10 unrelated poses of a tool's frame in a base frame.
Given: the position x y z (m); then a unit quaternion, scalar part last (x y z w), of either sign.
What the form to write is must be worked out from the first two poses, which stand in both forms.
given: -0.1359, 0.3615, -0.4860, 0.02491, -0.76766, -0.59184, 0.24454
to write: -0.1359, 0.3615, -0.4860, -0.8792, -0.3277, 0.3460, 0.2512, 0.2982, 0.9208
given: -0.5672, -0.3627, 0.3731, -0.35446, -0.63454, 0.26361, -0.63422
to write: -0.5672, -0.3627, 0.3731, 0.0557, 0.1155, -0.9917, 0.7842, 0.6097, 0.1151
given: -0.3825, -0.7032, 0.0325, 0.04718, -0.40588, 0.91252, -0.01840
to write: -0.3825, -0.7032, 0.0325, -0.9949, -0.0719, 0.0712, -0.0047, -0.6698, -0.7425
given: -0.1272, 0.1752, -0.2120, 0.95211, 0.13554, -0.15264, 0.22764
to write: -0.1272, 0.1752, -0.2120, 0.9167, 0.1886, -0.3524, 0.3276, -0.8596, 0.3921
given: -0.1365, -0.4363, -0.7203, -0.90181, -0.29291, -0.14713, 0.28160
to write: -0.1365, -0.4363, -0.7203, 0.7851, 0.4454, 0.4303, 0.6112, -0.6698, -0.4217
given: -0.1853, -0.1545, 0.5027, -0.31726, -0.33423, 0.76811, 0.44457
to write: -0.1853, -0.1545, 0.5027, -0.4034, 0.8950, -0.1902, -0.4709, -0.3813, -0.7955
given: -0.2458, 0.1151, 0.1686, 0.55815, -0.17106, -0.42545, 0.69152
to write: -0.2458, 0.1151, 0.1686, 0.5795, -0.7794, -0.2383, 0.3975, 0.0149, 0.9175
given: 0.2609, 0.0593, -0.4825, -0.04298, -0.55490, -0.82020, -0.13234
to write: 0.2609, 0.0593, -0.4825, -0.9613, 0.2648, -0.0764, -0.1694, -0.3491, 0.9216
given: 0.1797, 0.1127, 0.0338, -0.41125, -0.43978, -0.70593, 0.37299
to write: 0.1797, 0.1127, 0.0338, -0.3835, -0.1649, 0.9087, 0.8883, -0.3349, 0.3141
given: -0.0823, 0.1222, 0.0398, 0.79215, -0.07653, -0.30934, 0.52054
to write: -0.0823, 0.1222, 0.0398, 0.7969, -0.4433, -0.4104, 0.2008, -0.4464, 0.8720
